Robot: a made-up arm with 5 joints.
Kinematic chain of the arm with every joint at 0, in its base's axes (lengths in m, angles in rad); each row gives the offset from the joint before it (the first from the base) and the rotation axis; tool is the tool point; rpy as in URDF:
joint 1: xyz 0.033 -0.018 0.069 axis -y
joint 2: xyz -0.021 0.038 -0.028 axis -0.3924 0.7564 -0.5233
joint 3: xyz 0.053 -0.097 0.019 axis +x
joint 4: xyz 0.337 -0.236 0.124 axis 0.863 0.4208 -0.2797
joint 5: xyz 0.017 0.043 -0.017 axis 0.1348 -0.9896 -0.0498
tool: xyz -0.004 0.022 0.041 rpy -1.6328 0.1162 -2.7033
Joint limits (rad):
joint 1: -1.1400..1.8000
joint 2: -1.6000..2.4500
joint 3: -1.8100..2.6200
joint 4: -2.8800..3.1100
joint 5: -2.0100..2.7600
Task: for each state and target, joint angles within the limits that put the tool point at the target. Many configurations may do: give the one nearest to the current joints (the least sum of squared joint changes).
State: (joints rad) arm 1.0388 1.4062 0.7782 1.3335 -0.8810
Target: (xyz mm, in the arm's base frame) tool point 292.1 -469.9 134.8
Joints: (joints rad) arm 0.9862 0.7623 1.0768 0.6952 -1.1513
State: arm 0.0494 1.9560 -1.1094 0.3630 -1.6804
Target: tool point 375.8 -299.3 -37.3
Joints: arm 0.2658 1.3375 -1.4581 0.2087 -1.8833
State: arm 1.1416 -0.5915 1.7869 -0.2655 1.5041
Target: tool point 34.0 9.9 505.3
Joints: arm 1.4253 -0.8792 1.6012 0.1851 1.1860
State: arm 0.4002 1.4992 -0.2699 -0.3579 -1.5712
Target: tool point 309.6 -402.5 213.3
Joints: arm 0.5829 1.0193 -0.2194 0.3045 -1.3509
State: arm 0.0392 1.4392 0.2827 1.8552 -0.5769
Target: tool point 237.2 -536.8 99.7
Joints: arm 0.1154 1.2407 0.0376 1.8021 -0.5637
